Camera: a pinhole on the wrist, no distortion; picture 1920 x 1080 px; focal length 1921.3 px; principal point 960.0 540.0 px. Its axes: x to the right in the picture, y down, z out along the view. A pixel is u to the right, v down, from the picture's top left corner.
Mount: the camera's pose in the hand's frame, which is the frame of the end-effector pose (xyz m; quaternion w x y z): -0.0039 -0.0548 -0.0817 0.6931 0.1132 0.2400 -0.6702
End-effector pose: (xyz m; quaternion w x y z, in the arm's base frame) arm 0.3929 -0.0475 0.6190 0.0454 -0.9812 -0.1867 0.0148
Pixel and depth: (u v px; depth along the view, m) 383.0 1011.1 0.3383
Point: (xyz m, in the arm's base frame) 0.4677 0.1371 0.3854
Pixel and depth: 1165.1 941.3 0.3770
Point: 0.4180 0.2669 0.4335
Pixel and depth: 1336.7 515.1 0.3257
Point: 0.3343 0.2321 0.4765
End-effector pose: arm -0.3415 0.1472 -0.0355 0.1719 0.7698 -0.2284 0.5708
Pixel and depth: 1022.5 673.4 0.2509
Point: -0.1266 0.2225 -0.0169
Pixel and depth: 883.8 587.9 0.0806
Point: -0.2978 0.2268 -0.0204
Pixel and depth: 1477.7 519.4 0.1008
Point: -0.2753 0.2556 -0.0213
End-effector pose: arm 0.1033 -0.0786 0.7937 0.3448 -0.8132 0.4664 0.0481
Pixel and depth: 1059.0 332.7 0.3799
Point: 0.3792 0.1344 0.7332
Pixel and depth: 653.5 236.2 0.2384
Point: 0.2504 0.0543 0.7521
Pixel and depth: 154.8 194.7 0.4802
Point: 0.3027 0.2265 0.5175
